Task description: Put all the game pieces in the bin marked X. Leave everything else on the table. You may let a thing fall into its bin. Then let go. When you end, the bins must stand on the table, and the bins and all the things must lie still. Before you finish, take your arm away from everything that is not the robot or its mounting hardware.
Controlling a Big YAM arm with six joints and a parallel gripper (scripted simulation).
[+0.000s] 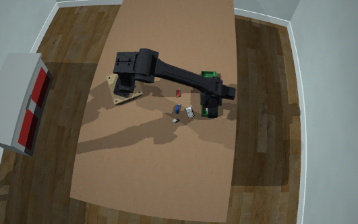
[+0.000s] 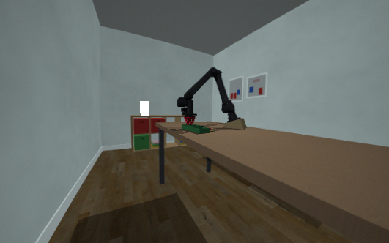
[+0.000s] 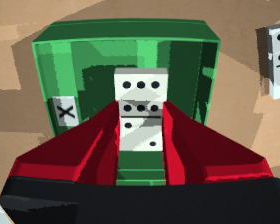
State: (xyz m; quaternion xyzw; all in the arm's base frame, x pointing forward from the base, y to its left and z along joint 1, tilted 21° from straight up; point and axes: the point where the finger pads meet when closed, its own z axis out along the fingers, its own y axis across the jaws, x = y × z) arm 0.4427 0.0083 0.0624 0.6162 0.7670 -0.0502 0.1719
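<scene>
My gripper is now 9 cm past the white domino-like piece, 4 cm to the left of it and 3 cm above it. The rest, counted from my hand: green bin: 1 cm behind, 8 cm to the left, 1 cm below; then small red piece: 16 cm behind, 5 cm to the left, 3 cm below; then blue cylinder: 15 cm behind, 4 cm to the right, 3 cm below.
</scene>
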